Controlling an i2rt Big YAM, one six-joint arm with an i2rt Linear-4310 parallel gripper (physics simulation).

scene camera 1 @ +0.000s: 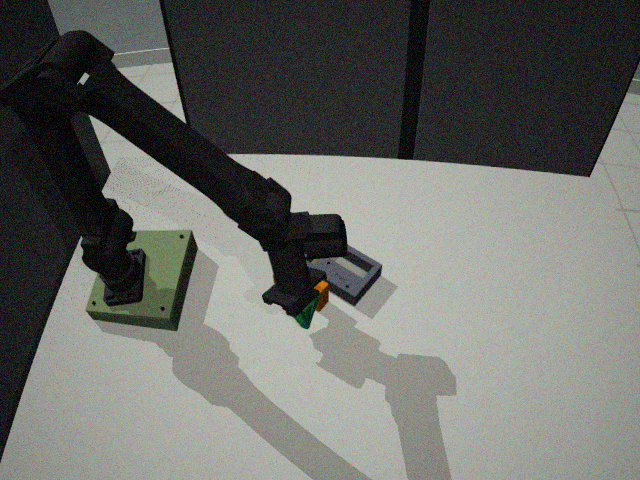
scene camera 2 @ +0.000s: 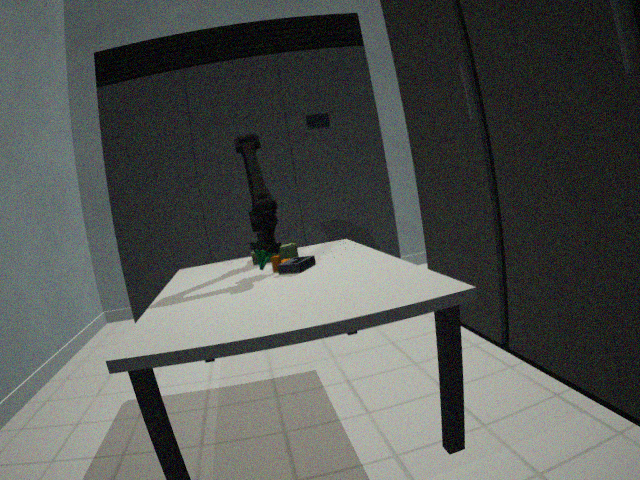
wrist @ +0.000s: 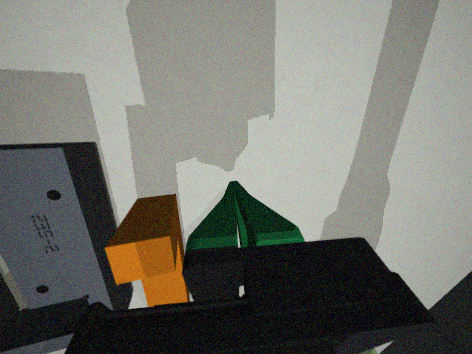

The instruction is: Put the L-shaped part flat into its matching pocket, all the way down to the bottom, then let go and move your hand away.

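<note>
The orange L-shaped part [scene camera 1: 323, 296] [scene camera 2: 275, 263] [wrist: 162, 262] stands outside the pocket, between my fingers and the grey block. Much of it is hidden behind my gripper. The grey-blue block [scene camera 1: 356, 285] [scene camera 2: 297, 265] [wrist: 37, 182] lies on the table, and part of its pocket shows in scene camera 1. My gripper [scene camera 1: 307, 325] [scene camera 2: 262, 267] [wrist: 233, 186] has green fingers that are shut together with nothing between them. In the wrist view they are right beside the part, on its right. Whether they touch it I cannot tell.
The arm's base stands on a green block [scene camera 1: 173, 273] on the table [scene camera 1: 491, 310] [scene camera 2: 330, 304]. Dark panels [scene camera 1: 299, 77] rise behind the table in scene camera 1. The arm's shadow falls across the table top.
</note>
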